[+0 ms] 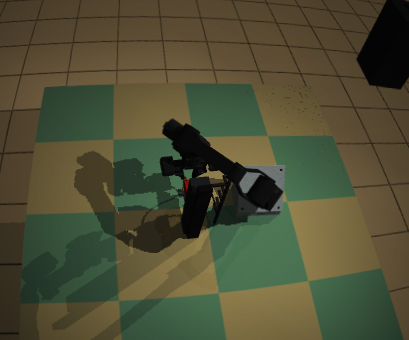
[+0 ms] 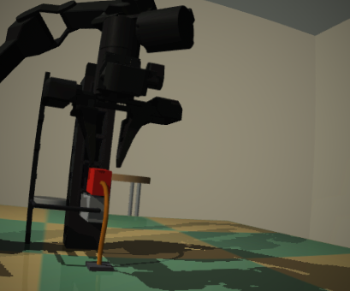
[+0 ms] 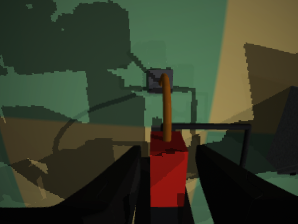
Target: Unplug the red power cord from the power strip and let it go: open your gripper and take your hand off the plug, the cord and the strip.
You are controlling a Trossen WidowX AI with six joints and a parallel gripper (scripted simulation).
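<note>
Right now the red plug is 1 cm behind my gripper tip, 4 cm to the left of it and 1 cm below it. Round my gripper tip: dark foot (2 cm to the right, 13 cm below).
</note>
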